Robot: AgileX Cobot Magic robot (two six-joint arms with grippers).
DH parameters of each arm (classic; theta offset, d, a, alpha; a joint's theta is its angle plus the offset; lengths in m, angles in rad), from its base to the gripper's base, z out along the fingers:
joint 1: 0 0.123 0 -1.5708
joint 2: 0.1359 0 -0.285 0
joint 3: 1.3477 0 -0.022 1.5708
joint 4: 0 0.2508 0 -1.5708
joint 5: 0 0 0.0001 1.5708
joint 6: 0 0.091 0 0
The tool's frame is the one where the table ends.
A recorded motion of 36 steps. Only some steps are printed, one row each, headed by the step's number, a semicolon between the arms.
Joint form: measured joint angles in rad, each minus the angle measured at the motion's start. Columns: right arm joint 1, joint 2, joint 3, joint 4, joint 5, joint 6; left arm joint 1, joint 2, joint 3, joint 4, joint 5, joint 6.
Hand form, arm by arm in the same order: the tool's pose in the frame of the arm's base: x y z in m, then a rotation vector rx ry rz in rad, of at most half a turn. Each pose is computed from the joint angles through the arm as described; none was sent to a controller.
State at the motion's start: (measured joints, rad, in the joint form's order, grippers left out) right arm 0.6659 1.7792 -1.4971 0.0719 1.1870 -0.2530; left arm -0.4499 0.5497 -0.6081 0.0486 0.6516 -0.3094
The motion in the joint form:
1: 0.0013 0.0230 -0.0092 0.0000 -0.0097 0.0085; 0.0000 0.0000 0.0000 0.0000 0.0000 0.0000
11: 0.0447 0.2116 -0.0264 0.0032 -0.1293 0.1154; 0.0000 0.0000 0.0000 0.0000 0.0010 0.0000
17: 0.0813 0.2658 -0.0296 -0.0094 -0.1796 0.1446; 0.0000 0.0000 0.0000 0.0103 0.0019 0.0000
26: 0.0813 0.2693 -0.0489 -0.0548 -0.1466 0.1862; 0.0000 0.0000 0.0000 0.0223 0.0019 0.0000
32: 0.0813 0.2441 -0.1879 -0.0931 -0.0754 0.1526; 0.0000 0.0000 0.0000 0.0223 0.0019 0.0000
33: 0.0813 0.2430 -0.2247 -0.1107 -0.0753 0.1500; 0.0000 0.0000 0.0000 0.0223 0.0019 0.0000
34: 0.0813 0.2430 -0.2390 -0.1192 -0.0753 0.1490; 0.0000 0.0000 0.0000 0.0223 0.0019 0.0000
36: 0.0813 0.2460 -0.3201 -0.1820 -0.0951 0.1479; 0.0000 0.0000 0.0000 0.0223 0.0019 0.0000
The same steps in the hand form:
1: 0.2861 0.2330 0.2693 -1.2794 2.6817 0.1580; 0.0947 -0.0428 0.3175 0.1698 2.0950 -0.4079
11: 0.3020 0.2677 0.2025 -1.2015 2.7808 0.1557; 0.0947 -0.0427 0.3174 0.1699 2.0960 -0.4076
17: 0.2992 0.2837 0.1817 -1.2157 2.7754 0.1422; 0.0949 -0.0422 0.3173 0.1745 2.0947 -0.3961
26: 0.3019 0.2815 0.1846 -1.1914 2.7937 0.0802; 0.0952 -0.0416 0.3174 0.1798 2.0921 -0.3831
32: 0.3132 0.2878 0.2300 -1.2178 2.6728 0.0696; 0.0952 -0.0416 0.3174 0.1798 2.0921 -0.3831
33: 0.3174 0.2897 0.2405 -1.2114 2.6306 0.0626; 0.0952 -0.0416 0.3174 0.1798 2.0921 -0.3831
34: 0.3191 0.2904 0.2444 -1.2093 2.6139 0.0574; 0.0952 -0.0416 0.3174 0.1798 2.0921 -0.3831
36: 0.3304 0.2939 0.2666 -1.1860 2.5018 0.0176; 0.0952 -0.0416 0.3174 0.1798 2.0921 -0.3831

